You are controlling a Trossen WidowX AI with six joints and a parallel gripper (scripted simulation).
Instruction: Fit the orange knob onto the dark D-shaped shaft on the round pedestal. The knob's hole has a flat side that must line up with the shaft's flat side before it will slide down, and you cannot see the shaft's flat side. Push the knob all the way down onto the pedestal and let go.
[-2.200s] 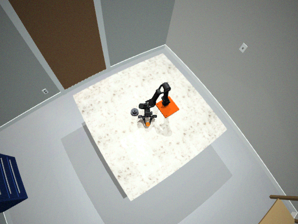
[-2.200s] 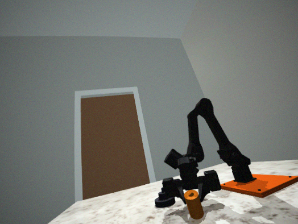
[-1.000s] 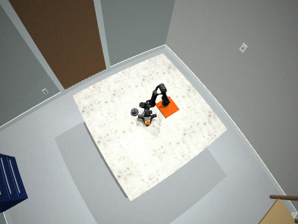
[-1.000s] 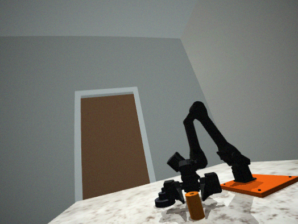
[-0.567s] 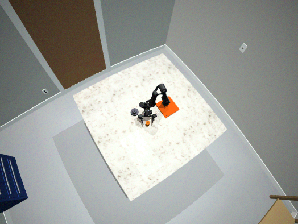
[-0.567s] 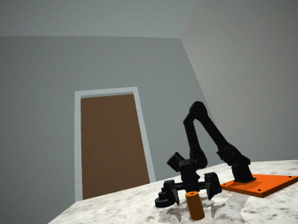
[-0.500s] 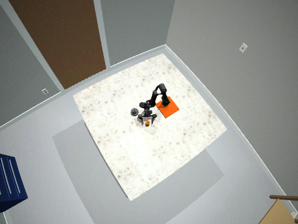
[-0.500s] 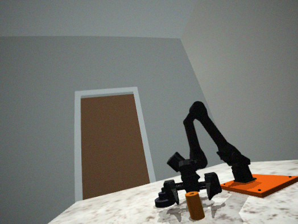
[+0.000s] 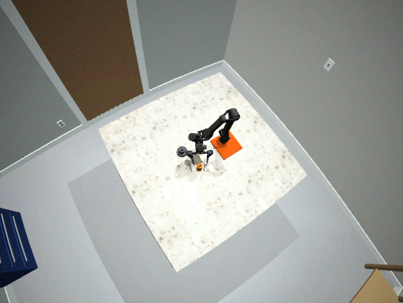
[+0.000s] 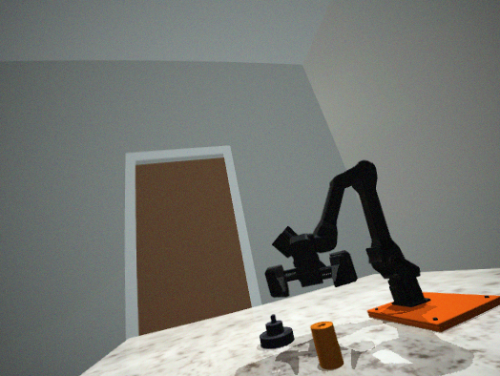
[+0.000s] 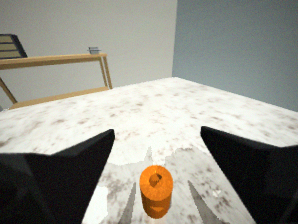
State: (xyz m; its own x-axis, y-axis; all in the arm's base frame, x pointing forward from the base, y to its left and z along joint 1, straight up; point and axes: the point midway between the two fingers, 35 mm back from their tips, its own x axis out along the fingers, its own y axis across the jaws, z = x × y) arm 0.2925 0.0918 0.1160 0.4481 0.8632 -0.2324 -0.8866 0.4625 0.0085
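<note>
Now: gripper tip 9 cm above the orange knob, 1 cm to the left of it and 1 cm past it. The rest, counted from my gripper tip: round pedestal 20 cm to the right, 9 cm below, 3 cm ahead.
</note>
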